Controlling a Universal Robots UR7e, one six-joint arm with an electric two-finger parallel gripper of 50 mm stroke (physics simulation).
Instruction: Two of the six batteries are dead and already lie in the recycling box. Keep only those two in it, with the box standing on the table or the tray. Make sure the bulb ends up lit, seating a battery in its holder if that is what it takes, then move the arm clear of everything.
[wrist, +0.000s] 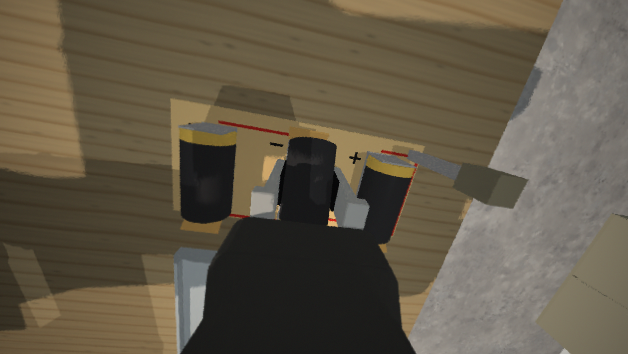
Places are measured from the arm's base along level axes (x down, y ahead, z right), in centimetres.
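Pixels of known places: gripper, fingertip midpoint: (307, 176).
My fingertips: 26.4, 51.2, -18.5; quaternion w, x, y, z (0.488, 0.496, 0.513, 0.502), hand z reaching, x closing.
Ahead of a thing's pixels: the offset from my fingertips to its middle, as dx, dy, dz. "spot": to the spot under its first point.
My gripper (307, 176) is shut on the middle dark battery {-2.2, -0.1, +0.1} (311, 167), with one finger on each side. The near end of this battery is hidden by the gripper body, and I cannot tell whether it is raised off the holder board. The tan holder board {spot: +0.6, -4.6, -0.1} (250, 165) has red lines and black minus and plus marks beside the middle battery. A left battery {-1.2, -7.1, +0.3} (206, 180) and a right battery {-1.2, +5.9, +0.7} (387, 195), both dark with a gold band and grey far end, lie on the board, apart from the held one. The bulb does not show, and I cannot make out the recycling box for certain.
A grey lever with an olive block handle {spot: -7.2, +7.9, -3.0} (487, 185) sticks out right of the board. A pale blue-grey rimmed object {+1.0, -1.2, +18.5} (182, 285) shows partly at lower left, beside the gripper body. A beige boxy object (595, 280) is at lower right over the grey surface (565, 125).
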